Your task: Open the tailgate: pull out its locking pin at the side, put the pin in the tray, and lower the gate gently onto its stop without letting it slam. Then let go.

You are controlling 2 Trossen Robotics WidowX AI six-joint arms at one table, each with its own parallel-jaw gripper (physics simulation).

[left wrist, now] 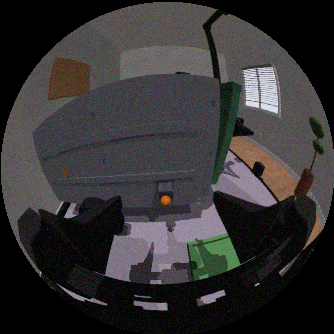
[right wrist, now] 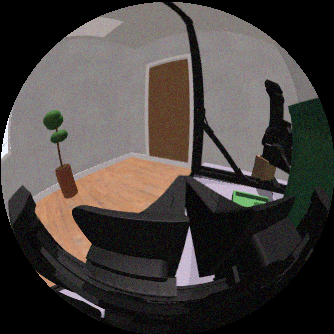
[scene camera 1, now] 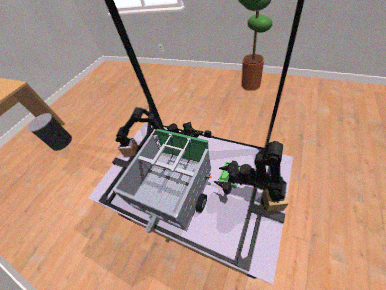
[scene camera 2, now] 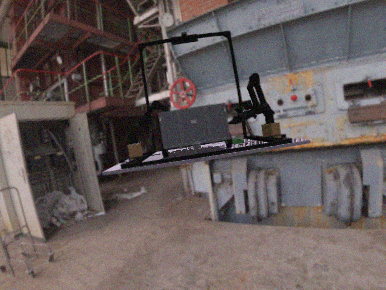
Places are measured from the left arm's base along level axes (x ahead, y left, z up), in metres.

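Pixels of known places: left gripper, between the fingertips: point(left wrist: 167, 198) point(scene camera 1: 216, 174) point(scene camera 2: 228, 123); right gripper, between the fingertips: point(left wrist: 252, 133) point(right wrist: 182, 180) point(scene camera 1: 203, 132); left arm's base, origin of its link: point(right wrist: 266, 158) point(scene camera 1: 276, 195) point(scene camera 2: 270, 123); right arm's base, origin of its link: point(scene camera 1: 125, 142) point(scene camera 2: 133, 143).
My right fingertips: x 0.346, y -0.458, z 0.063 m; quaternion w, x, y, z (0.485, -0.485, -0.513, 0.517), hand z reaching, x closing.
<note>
For each thing: its top centre in the pictures, then the offset to it from my right fingertips.
- green tray, centre of its top: point(left wrist: 231, 256) point(right wrist: 253, 203) point(scene camera 1: 230, 173) dy +0.244, dx -0.142, dz -0.157 m
- trailer wheel, centre of its top: point(left wrist: 89, 201) point(scene camera 1: 200, 199) dy +0.431, dx +0.058, dz -0.075 m
The green tailgate point(scene camera 1: 198, 145) point(left wrist: 227, 130) point(right wrist: 312, 160) stands upright at the far end of the grey trailer point(scene camera 1: 160, 192) point(scene camera 2: 195, 125) point(left wrist: 125, 110). The pin's orange knob point(scene camera 1: 210, 177) point(left wrist: 165, 200) sits low on the trailer's side, near the gate. My left gripper point(scene camera 1: 218, 175) point(left wrist: 167, 198) is open and empty, pointing at that side; the knob appears between its fingers in the left wrist view, a short gap beyond the tips. The green tray point(scene camera 1: 227, 164) point(left wrist: 220, 245) point(right wrist: 250, 199) lies below the left gripper, partly hidden in scene camera 1. My right gripper point(scene camera 1: 208, 134) point(right wrist: 182, 180) is shut and empty, outside the gate.
A trailer wheel point(scene camera 1: 201, 203) is near the left gripper. White bars point(scene camera 1: 173, 148) cross inside the trailer by the gate. Black frame posts point(scene camera 1: 287, 65) point(right wrist: 196, 100) rise from the table's far edge. The left arm point(right wrist: 275, 110) shows beyond the tray in the right wrist view.
</note>
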